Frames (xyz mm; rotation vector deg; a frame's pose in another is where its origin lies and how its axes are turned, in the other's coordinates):
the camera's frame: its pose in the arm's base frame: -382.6 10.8 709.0 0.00 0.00 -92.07
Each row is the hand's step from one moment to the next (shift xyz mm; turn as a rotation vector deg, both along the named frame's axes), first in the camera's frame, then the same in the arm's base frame.
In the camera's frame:
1: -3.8 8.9 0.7 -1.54 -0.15 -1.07
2: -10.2 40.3 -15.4 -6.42 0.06 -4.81
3: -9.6 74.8 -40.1 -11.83 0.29 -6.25
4: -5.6 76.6 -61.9 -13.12 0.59 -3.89
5: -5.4 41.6 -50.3 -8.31 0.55 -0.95
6: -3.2 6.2 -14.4 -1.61 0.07 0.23
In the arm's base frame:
1: 9.0 3.5 0.7 -0.09 1.54 -1.07
2: 40.6 8.7 -15.4 0.29 6.41 -4.81
3: 75.1 6.9 -40.1 0.72 11.81 -6.25
4: 76.8 2.8 -61.9 1.06 13.09 -3.89
5: 41.8 3.9 -50.3 0.85 8.28 -0.95
6: 6.3 3.0 -14.4 0.13 1.61 0.23

